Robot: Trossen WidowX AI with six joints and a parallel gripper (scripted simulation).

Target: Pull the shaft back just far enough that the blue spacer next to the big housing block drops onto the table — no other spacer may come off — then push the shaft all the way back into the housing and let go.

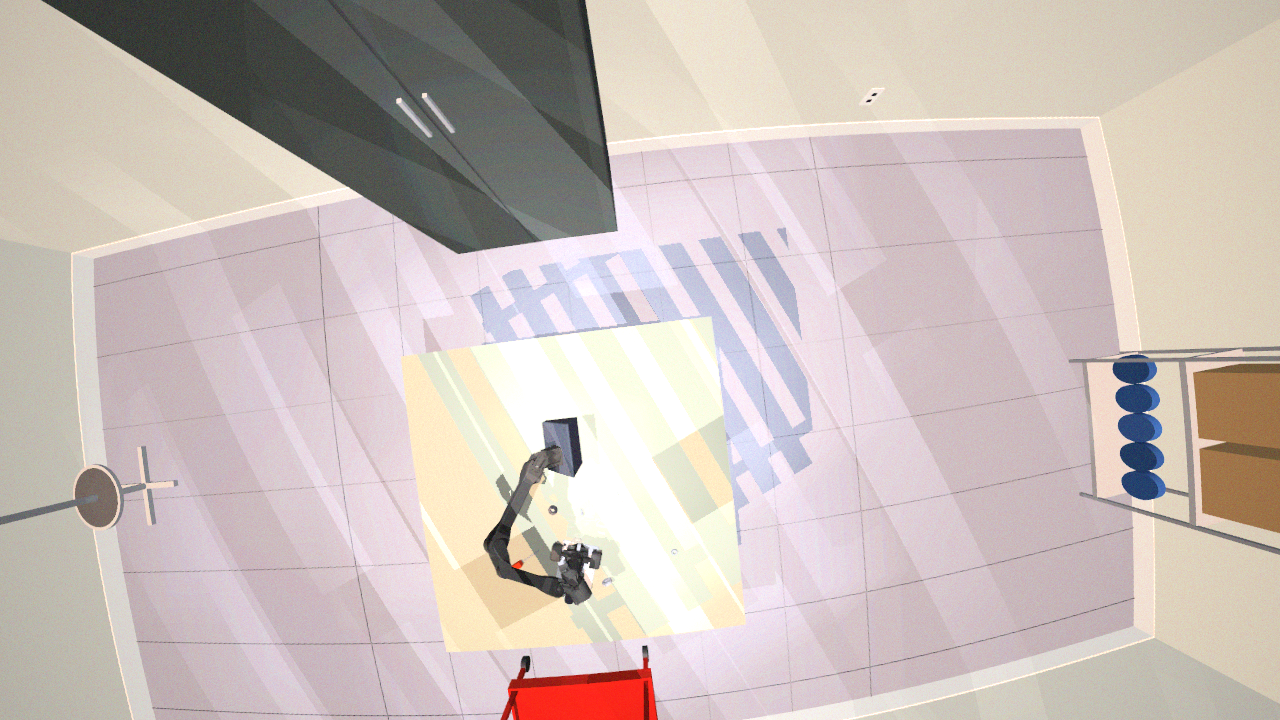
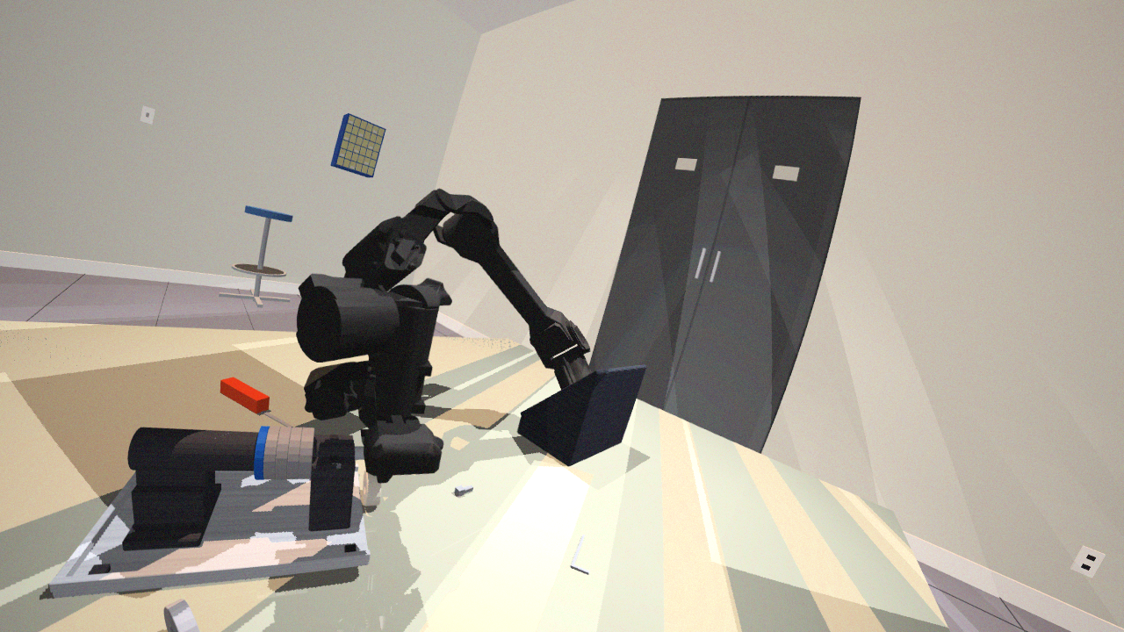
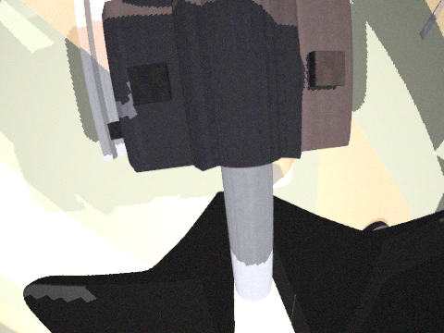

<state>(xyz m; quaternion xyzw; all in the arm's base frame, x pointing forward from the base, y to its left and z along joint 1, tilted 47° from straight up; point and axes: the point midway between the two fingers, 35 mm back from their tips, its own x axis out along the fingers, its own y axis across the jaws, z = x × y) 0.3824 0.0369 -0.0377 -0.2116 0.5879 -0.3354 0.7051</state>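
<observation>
My gripper tip is 20 mm to the left of the cream ring and 30 mm above it. Also, from my gripper tip: grey shaft (50 mm ahead, 10 mm to the right, 30 mm above); blue spacer (110 mm ahead, 30 mm to the right, 30 mm above); bolt (110 mm behind, 10 mm to the left, 40 mm below).
</observation>
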